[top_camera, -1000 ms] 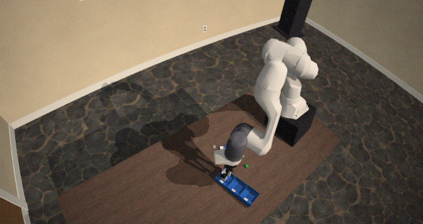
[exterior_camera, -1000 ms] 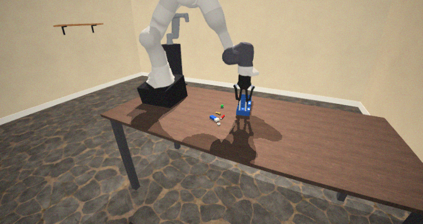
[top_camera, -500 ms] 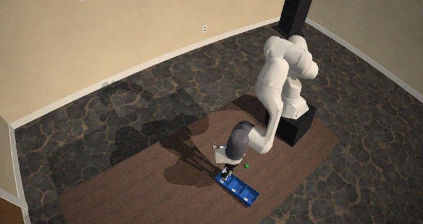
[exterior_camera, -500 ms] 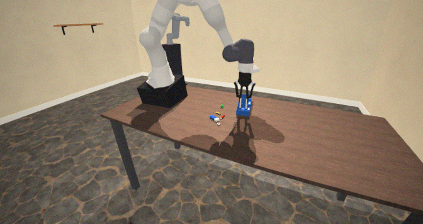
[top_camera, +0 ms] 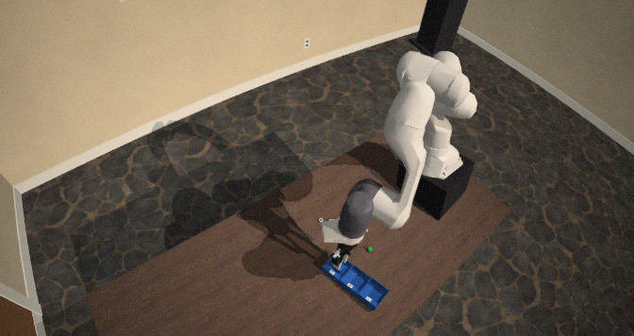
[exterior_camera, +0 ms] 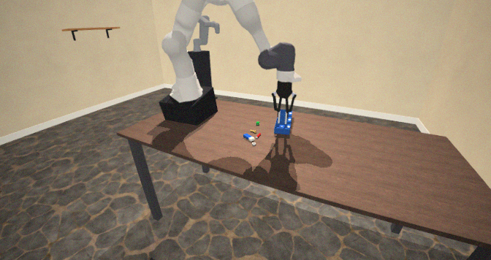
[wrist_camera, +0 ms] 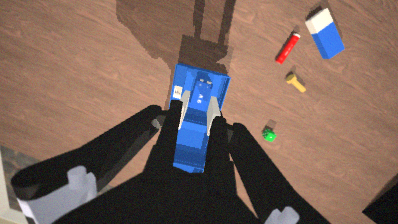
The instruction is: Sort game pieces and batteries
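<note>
The red battery is 140 mm to the right of my hand, 80 mm below it and 70 mm behind it. From my hand the other things lie so: blue bin block 80 mm to the left, 60 mm below, 30 mm behind; then green game piece 150 mm behind, 70 mm below, 10 mm to the right; then blue battery 60 mm below, 10 mm to the right.
</note>
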